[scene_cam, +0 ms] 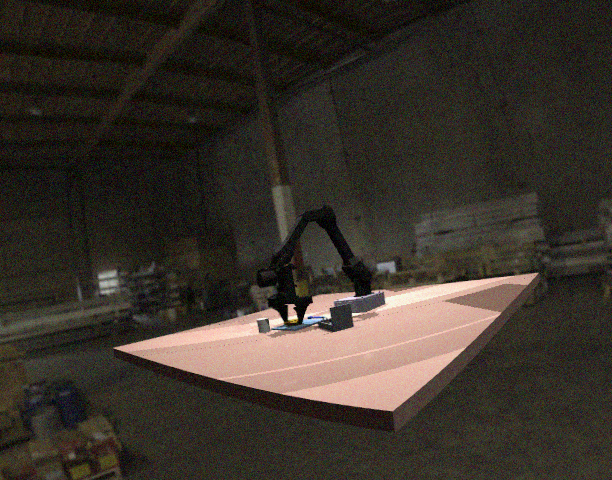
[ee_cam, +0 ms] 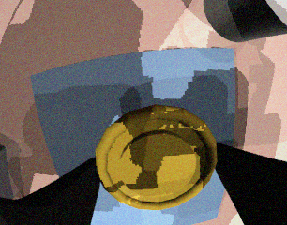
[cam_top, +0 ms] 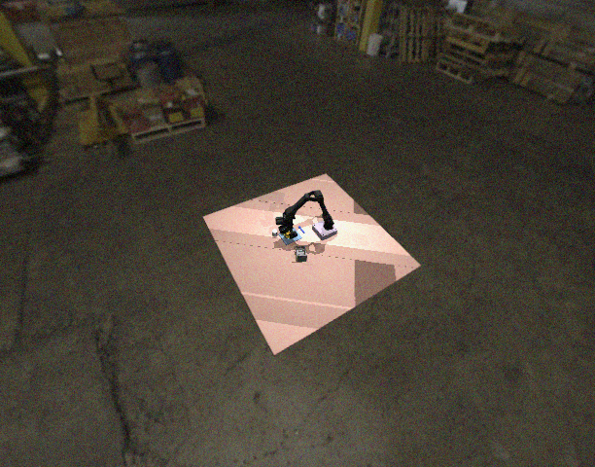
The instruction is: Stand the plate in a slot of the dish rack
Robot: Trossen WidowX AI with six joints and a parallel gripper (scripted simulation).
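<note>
My gripper tip is now 10 mm past the blue mat and 10 mm to the right of it. The rest, counted from my gripper tip: grey cup: 100 mm ahead, 50 mm to the right, 20 mm above; then blue spoon: 130 mm behind, 30 mm to the right; then yellow plate: 10 mm above.
</note>
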